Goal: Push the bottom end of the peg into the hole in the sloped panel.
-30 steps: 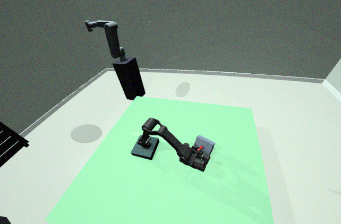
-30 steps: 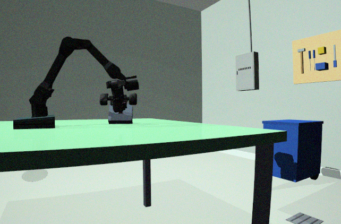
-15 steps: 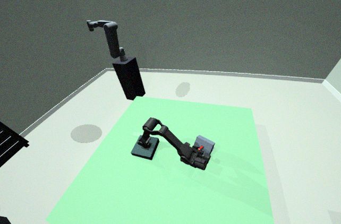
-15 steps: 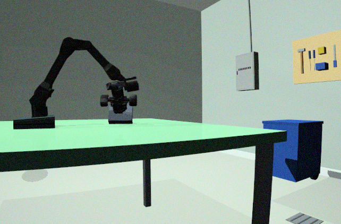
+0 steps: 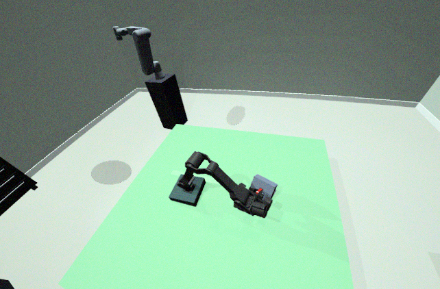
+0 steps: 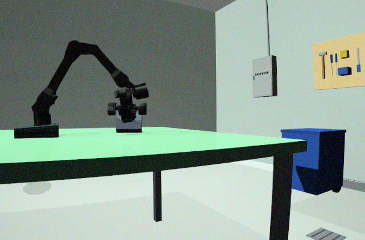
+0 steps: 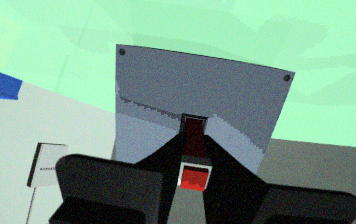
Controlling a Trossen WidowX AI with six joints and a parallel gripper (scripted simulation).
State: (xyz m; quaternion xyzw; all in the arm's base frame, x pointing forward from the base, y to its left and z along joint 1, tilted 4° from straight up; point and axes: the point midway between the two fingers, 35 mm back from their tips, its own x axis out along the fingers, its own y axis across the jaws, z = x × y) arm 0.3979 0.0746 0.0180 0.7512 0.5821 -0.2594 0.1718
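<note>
The red square peg is 10 mm to the right of my gripper tip and 10 mm above it. Round my gripper tip: panel (10 mm ahead, 40 mm to the left, 30 mm below).
</note>
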